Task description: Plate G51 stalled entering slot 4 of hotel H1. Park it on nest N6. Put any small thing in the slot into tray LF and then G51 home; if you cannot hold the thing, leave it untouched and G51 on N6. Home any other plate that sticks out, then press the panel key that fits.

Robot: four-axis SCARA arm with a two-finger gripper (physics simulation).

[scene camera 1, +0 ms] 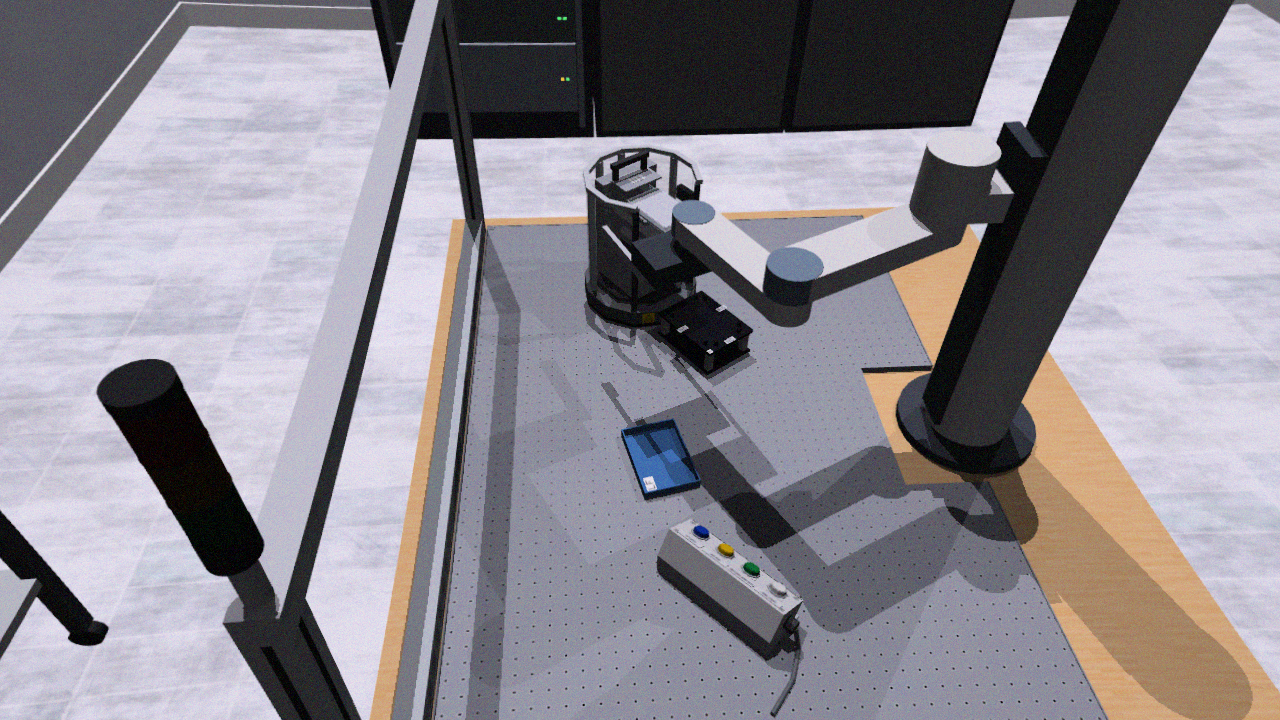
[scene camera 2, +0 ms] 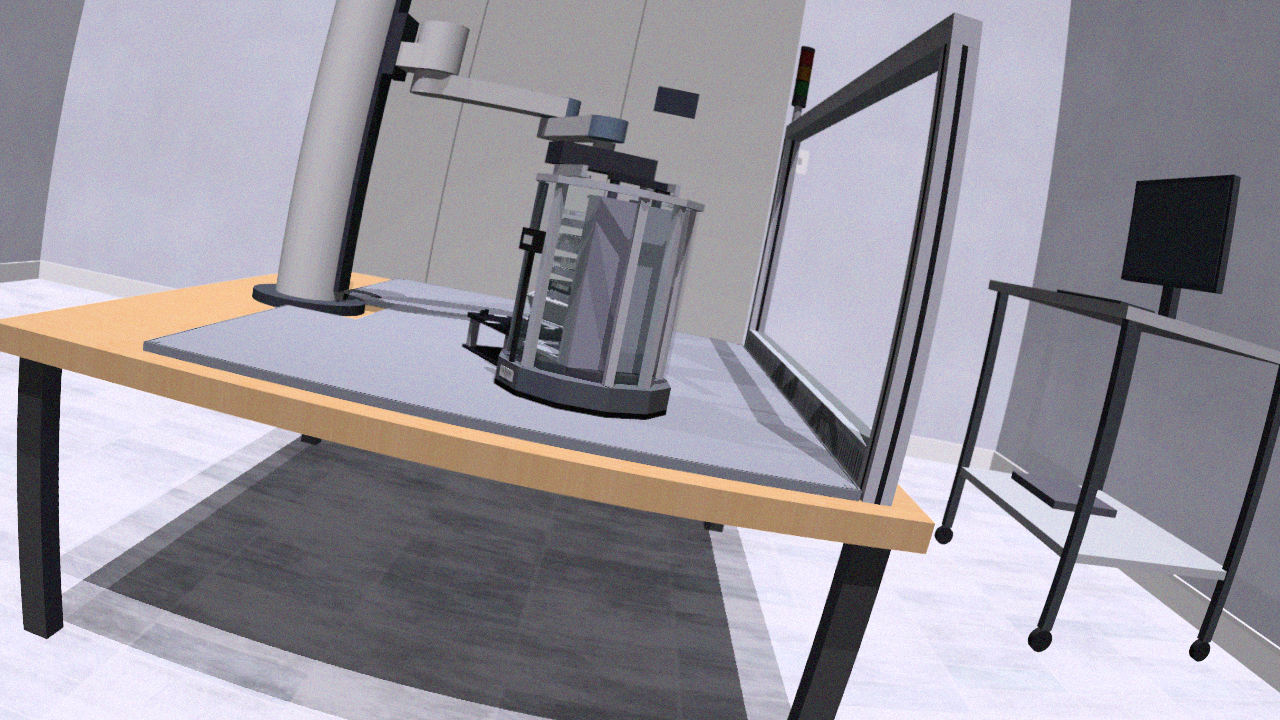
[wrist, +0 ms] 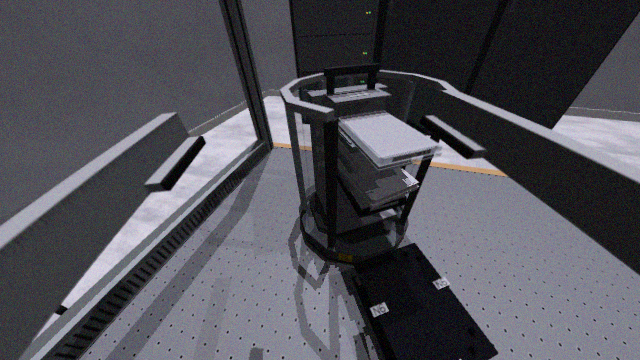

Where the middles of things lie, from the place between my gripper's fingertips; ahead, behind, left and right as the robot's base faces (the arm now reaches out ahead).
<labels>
The clear plate (scene camera 1: pixel 655 206) is 50 mm behind my hand, 140 mm to the right of it and 70 mm below it. From my hand the other things lie so: round plate rack (scene camera 2: pixel 603 275) 10 mm behind, 190 mm to the right, 160 mm below; then blue tray (scene camera 1: pixel 661 461) 10 mm behind, 310 mm to the left, 320 mm below; then black nest (scene camera 1: pixel 704 322) 130 mm behind, 10 mm to the right, 270 mm below.
</labels>
